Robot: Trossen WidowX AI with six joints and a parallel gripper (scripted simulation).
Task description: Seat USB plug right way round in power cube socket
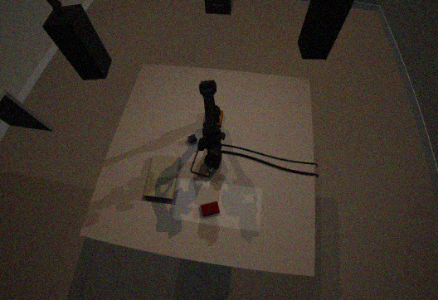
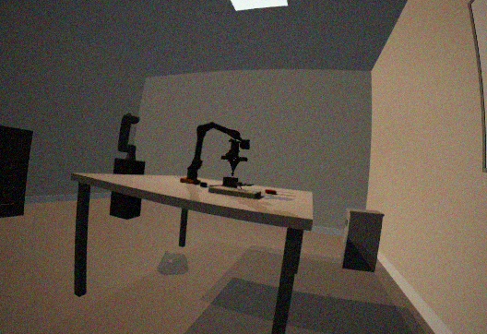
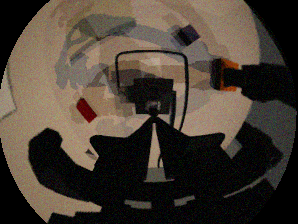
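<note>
My gripper tip is now 2 cm above the usb plug. Round my gripper tip: small purple piece: 15 cm behind, 16 cm to the right, 11 cm below; red block: 28 cm ahead, 4 cm to the right, 11 cm below; flat tan board: 9 cm ahead, 32 cm to the right, 11 cm below.
</note>
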